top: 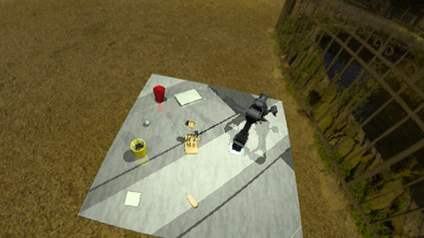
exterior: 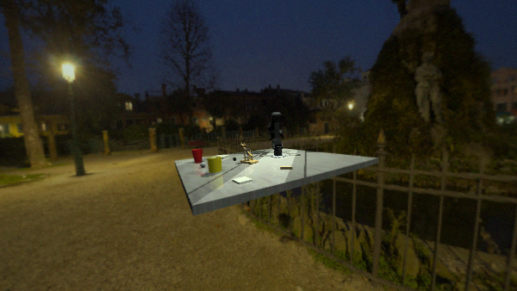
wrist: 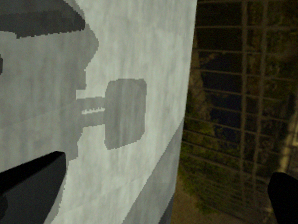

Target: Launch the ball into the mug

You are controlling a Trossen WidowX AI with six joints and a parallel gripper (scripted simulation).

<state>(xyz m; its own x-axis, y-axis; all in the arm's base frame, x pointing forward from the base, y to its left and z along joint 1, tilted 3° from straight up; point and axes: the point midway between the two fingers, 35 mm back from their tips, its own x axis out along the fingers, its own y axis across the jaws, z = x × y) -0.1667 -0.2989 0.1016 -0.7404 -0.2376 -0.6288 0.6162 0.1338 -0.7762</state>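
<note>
Right now my gripper tip is 500 mm short of the wooden catapult, 370 mm to the right of it and 40 mm above it. Round my gripper tip: small grey ball: 860 mm ahead, 370 mm to the left, 90 mm below; then small wooden block: 350 mm ahead, 770 mm to the left, 100 mm below; then red mug: 900 mm ahead, 110 mm to the left, 80 mm below.
</note>
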